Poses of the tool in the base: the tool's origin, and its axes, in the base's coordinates. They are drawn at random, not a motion.
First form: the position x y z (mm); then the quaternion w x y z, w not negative.
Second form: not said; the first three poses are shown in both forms.
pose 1, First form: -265.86 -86.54 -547.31 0.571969 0.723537 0.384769 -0.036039
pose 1, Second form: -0.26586 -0.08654 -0.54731; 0.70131 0.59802 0.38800; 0.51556 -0.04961 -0.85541; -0.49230 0.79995 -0.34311
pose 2, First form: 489.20 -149.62 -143.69 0.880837 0.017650 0.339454 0.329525
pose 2, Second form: 0.48920 -0.14962 -0.14369; 0.55237 -0.56853 0.60964; 0.59250 0.78220 0.19262; -0.58637 0.25481 0.76892
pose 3, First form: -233.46 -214.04 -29.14 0.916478 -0.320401 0.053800 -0.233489
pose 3, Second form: -0.23346 -0.21404 -0.02914; 0.88518 0.39350 0.24823; -0.46245 0.68565 0.56216; 0.05101 -0.61240 0.78890
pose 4, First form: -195.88 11.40 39.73 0.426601 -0.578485 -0.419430 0.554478
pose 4, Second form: -0.19588 0.01140 0.03973; 0.03327 0.01219 -0.99937; 0.95835 -0.28418 0.02844; -0.28366 -0.95869 -0.02113
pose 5, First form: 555.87 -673.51 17.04 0.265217 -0.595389 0.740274 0.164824
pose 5, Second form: 0.55587 -0.67351 0.01704; -0.15034 -0.96893 0.19640; -0.79407 0.23669 0.55984; -0.58893 -0.07178 -0.80499
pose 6, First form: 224.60 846.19 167.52 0.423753 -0.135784 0.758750 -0.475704
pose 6, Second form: 0.22460 0.84619 0.16752; -0.60399 0.19711 0.77223; -0.60921 0.51054 -0.60680; -0.51386 -0.83696 -0.18828
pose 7, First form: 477.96 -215.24 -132.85 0.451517 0.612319 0.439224 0.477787
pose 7, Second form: 0.47796 -0.21524 -0.13285; 0.15760 0.10643 0.98175; 0.96935 -0.20643 -0.13323; 0.18848 0.97266 -0.13570
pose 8, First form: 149.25 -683.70 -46.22 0.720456 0.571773 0.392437 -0.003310
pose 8, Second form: 0.14925 -0.68370 -0.04622; 0.69196 0.45354 0.56168; 0.44400 0.34613 -0.82647; -0.56925 0.82128 0.03814
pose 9, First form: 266.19 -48.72 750.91 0.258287 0.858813 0.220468 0.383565
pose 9, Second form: 0.26619 -0.04872 0.75091; 0.60854 0.18054 0.77271; 0.57682 -0.76936 -0.27451; 0.54493 0.61277 -0.57233
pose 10, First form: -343.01 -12.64 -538.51 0.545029 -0.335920 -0.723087 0.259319
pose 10, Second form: -0.34301 -0.01264 -0.53851; -0.18020 0.20313 -0.96243; 0.76847 0.63982 -0.00885; 0.61399 -0.74119 -0.27139
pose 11, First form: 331.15 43.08 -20.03 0.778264 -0.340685 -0.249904 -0.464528
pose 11, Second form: 0.33115 0.04308 -0.02003; 0.44352 0.89333 -0.07247; -0.55277 0.33629 0.76246; 0.70550 -0.29811 0.64296
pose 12, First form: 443.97 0.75 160.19 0.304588 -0.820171 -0.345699 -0.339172
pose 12, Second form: 0.44397 0.00075 0.16019; 0.53091 0.77368 0.34577; 0.36045 -0.57544 0.73413; 0.76695 -0.26513 -0.58438
